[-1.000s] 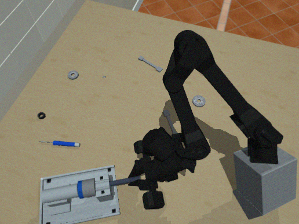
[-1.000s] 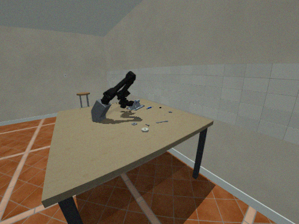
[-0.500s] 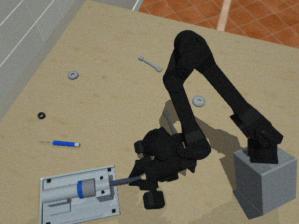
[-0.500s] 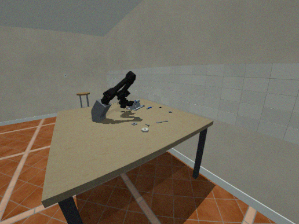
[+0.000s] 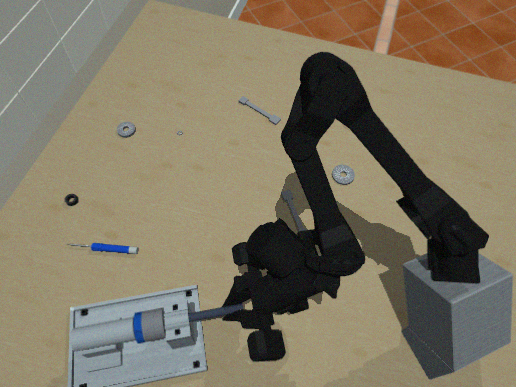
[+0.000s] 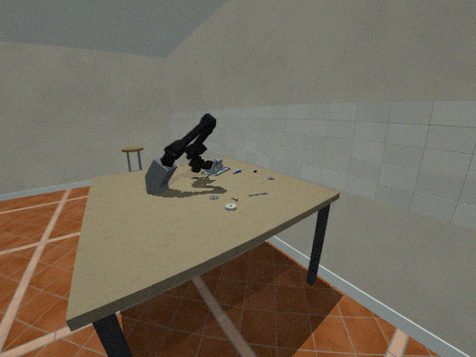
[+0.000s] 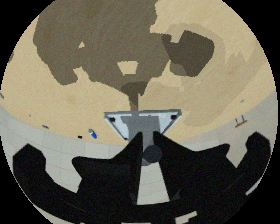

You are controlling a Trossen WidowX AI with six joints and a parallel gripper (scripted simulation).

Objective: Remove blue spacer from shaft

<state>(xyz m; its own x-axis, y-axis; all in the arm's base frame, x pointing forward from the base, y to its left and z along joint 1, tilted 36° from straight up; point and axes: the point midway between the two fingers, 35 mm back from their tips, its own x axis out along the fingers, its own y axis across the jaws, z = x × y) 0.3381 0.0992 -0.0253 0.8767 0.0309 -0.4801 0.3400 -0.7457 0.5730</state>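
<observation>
Right now my hand is 7 cm short of the dark shaft and 3 cm to the right of it. From my hand the other things lie so: grey spacer 12 cm ahead, 5 cm to the left; then blue spacer 15 cm ahead, 6 cm to the left.
</observation>
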